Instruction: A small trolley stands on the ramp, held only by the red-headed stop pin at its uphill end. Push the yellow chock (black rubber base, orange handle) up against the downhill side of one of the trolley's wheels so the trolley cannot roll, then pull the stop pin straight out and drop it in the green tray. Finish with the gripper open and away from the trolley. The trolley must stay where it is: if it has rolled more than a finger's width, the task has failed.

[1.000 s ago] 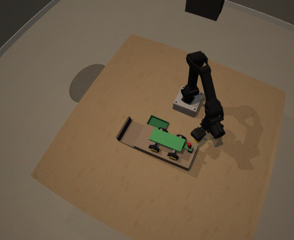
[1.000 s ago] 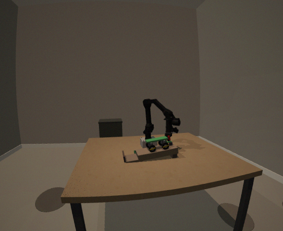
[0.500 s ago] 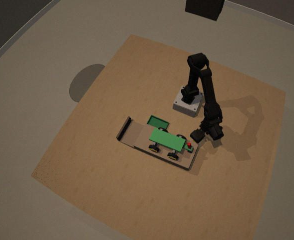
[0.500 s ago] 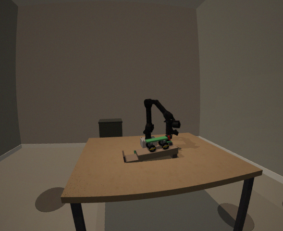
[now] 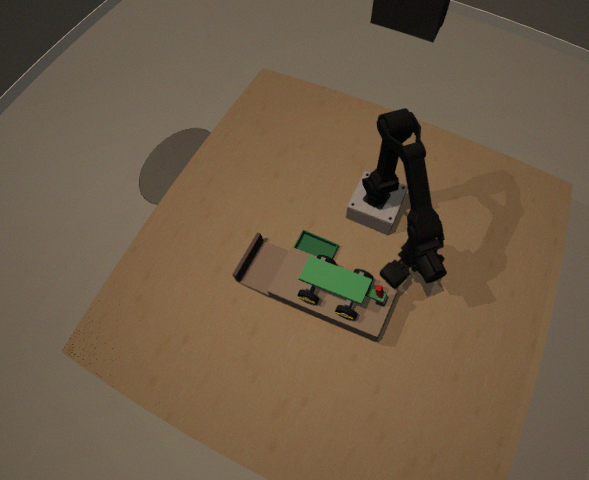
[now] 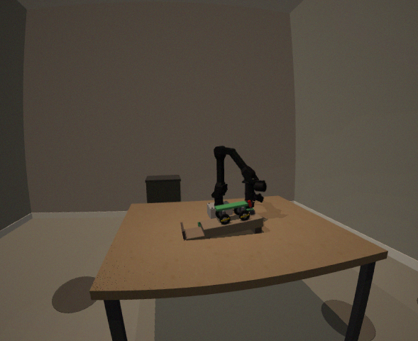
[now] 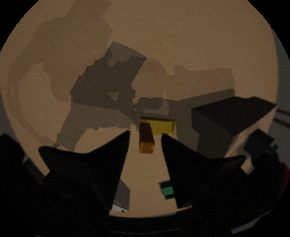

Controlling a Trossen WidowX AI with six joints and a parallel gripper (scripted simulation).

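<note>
My gripper tip is now 2 cm short of the yellow chock, 2 cm above it and 1 cm to the left of it. From my gripper tip the other things lie so: red-headed stop pin 14 cm ahead, 9 cm above, 2 cm to the right; then trolley 17 cm ahead, 13 cm to the right, 7 cm above; then ramp 18 cm ahead, 13 cm to the right.
</note>
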